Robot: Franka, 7 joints.
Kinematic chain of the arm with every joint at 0, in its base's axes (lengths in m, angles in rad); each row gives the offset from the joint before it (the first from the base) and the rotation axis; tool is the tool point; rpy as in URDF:
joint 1: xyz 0 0 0.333 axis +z
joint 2: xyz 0 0 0 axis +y
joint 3: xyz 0 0 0.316 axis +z
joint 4: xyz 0.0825 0 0 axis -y
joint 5: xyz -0.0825 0 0.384 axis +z
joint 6: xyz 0 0 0 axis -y
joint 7: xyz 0.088 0 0 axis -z
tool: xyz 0 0 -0.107 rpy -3.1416 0 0
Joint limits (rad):
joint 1: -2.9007..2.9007
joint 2: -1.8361..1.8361
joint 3: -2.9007..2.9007
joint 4: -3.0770..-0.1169
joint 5: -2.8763..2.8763
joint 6: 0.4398..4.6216
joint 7: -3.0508..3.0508
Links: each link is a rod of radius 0.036 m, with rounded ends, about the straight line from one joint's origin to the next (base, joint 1, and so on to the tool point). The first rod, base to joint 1, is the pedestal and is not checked.
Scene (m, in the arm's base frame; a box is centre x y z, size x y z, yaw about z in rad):
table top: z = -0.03
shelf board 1: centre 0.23 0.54 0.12 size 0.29 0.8 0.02 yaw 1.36
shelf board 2: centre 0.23 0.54 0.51 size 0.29 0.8 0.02 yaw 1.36
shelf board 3: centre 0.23 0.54 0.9 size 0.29 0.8 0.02 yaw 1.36
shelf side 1: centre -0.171 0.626 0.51 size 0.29 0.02 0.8 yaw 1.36
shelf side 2: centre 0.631 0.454 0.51 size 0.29 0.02 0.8 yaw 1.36
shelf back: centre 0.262 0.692 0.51 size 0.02 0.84 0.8 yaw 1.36
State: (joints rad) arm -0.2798 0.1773 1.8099 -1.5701 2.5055 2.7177 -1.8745
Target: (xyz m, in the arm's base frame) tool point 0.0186 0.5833 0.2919
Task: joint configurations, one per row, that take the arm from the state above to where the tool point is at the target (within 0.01 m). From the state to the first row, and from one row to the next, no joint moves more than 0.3 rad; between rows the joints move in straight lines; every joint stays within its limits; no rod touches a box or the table.
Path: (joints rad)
1: -0.3595 0.4082 2.0102 -1.7069 2.5621 2.8502 -1.8745
2: -0.4391 0.6391 2.2106 -1.8436 2.6186 2.9828 -1.8745
3: -0.5188 0.8700 2.4109 -1.9804 2.6752 3.1153 -1.8745
4: -0.5984 1.1009 2.6112 -2.1172 2.7318 3.2479 -1.8745
5: -0.5865 0.8249 2.5436 -2.2895 2.7417 3.3469 -1.8745
6: -0.5746 0.5489 2.4760 -2.4618 2.7516 3.4460 -1.8745
7: -0.5627 0.2729 2.4084 -2.6341 2.7615 3.5451 -1.8745
8: -0.5734 -0.0024 2.3143 -2.4394 2.6834 3.2517 -1.8745
9: -0.5840 -0.2776 2.2203 -2.2448 2.6053 2.9583 -1.8745
10: -0.5947 -0.5529 2.1262 -2.0501 2.5273 2.6649 -1.8745

